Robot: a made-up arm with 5 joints. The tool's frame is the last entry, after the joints. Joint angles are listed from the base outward. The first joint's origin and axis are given. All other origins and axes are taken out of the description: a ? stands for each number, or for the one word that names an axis. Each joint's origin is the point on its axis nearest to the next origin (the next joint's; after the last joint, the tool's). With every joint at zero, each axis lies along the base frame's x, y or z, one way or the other. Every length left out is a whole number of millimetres.
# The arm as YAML. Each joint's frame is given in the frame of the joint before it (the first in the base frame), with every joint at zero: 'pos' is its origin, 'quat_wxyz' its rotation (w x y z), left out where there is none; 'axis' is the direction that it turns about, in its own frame. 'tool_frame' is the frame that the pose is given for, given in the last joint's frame.
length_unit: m
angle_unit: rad
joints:
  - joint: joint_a
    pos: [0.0, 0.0, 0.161]
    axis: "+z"
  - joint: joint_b
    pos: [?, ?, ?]
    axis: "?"
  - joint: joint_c
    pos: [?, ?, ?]
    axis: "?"
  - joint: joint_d
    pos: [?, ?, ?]
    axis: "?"
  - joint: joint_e
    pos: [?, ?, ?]
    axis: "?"
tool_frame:
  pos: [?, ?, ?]
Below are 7 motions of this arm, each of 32 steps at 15 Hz.
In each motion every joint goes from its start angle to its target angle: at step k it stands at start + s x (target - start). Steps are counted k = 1, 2, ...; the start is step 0. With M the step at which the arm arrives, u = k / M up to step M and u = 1 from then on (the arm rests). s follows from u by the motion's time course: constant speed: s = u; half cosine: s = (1 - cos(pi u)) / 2; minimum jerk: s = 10 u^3 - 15 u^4 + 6 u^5.
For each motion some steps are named. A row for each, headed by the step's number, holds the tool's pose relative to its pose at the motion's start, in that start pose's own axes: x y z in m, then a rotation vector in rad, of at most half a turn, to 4 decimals.
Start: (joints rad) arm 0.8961 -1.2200 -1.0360 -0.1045 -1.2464
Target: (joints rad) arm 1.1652 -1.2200 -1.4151 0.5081 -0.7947
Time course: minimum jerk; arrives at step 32
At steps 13, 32:
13: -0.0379 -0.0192 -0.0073 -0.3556 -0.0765 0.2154
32: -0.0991 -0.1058 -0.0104 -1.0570 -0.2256 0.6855

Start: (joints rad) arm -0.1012 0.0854 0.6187 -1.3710 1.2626
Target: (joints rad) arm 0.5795 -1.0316 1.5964 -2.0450 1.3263
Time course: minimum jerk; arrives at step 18
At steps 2, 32:
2: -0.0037 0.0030 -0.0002 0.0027 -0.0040 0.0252
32: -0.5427 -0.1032 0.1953 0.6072 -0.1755 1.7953

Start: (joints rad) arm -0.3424 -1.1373 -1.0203 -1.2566 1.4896
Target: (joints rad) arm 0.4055 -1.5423 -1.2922 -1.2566 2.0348
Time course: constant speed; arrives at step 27
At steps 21, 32:
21: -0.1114 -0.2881 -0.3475 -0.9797 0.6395 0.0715
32: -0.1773 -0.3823 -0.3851 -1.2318 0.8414 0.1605

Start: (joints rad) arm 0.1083 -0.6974 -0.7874 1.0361 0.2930
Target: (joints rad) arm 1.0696 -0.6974 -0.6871 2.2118 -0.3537
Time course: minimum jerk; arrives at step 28
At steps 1, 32:
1: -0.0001 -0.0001 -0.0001 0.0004 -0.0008 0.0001
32: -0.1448 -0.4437 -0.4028 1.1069 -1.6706 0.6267

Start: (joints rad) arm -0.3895 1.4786 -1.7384 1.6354 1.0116
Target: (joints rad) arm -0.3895 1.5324 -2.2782 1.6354 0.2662
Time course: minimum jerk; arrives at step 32
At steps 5, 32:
5: 0.0023 0.0029 0.0036 0.0217 -0.0134 0.0089
32: 0.0157 0.0714 0.1396 0.7123 -0.3113 0.4586

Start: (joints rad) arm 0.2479 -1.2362 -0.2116 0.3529 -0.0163
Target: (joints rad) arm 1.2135 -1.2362 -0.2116 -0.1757 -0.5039
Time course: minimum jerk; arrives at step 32
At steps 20, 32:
20: 0.1392 -0.2319 0.0877 -0.2718 0.3714 0.2586
32: 0.2157 -0.2892 0.1487 -0.4137 0.4937 0.2641

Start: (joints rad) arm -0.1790 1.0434 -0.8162 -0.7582 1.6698
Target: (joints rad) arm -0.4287 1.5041 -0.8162 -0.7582 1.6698
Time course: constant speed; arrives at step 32
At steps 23, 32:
23: -0.0677 -0.0224 0.0510 0.0731 0.3386 -0.1470
32: -0.0869 -0.0336 0.0710 0.0894 0.4683 -0.2150

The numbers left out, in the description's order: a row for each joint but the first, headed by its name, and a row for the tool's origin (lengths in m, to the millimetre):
joint_b: xyz -0.337 -0.182 0.0, axis -y
joint_c: xyz -0.335 0.0 -0.023, axis +x
joint_d: xyz 0.0 -0.112 -0.087, axis -y
joint_e: xyz 0.154 0.0 0.156, axis -x
tool: xyz 0.0 0.098 -0.093

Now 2 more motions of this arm.
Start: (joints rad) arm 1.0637 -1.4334 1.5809 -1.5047 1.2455
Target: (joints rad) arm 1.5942 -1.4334 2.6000 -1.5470 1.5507
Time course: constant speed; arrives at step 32
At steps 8, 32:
8: -0.0305 0.0120 0.0481 -0.0662 -0.1099 0.0622
32: -0.1055 0.0604 0.2443 -0.2406 -0.4670 0.1877

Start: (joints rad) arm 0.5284 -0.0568 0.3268 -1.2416 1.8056
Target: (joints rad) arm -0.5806 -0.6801 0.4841 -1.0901 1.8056
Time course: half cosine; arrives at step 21
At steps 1, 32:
1: -0.0004 0.0020 0.0043 0.0070 0.0009 0.0007
32: 0.0852 -0.1482 0.7967 1.3094 -0.0219 -0.0367

